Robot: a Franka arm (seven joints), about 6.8 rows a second.
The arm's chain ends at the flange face. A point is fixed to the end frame.
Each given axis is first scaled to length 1.
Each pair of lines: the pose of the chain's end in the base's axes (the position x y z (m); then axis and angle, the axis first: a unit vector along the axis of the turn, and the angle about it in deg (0 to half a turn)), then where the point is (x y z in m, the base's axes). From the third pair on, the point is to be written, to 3 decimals.
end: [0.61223, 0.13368, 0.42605, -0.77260, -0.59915, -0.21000, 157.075]
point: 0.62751 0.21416 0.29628
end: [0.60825, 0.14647, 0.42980, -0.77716, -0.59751, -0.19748, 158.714]
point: 0.62369 0.22187 0.29703
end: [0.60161, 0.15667, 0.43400, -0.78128, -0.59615, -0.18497, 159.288]
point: 0.615 0.229 0.299
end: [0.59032, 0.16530, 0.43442, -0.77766, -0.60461, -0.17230, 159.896]
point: 0.602 0.234 0.298
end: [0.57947, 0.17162, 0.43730, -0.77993, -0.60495, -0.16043, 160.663]
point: 0.589 0.237 0.299
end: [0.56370, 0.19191, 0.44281, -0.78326, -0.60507, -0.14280, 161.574]
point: 0.571 0.253 0.302
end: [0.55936, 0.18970, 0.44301, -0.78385, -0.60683, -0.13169, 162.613]
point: 0.566 0.247 0.301
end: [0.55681, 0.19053, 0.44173, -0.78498, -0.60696, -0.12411, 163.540]
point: 0.563 0.244 0.298
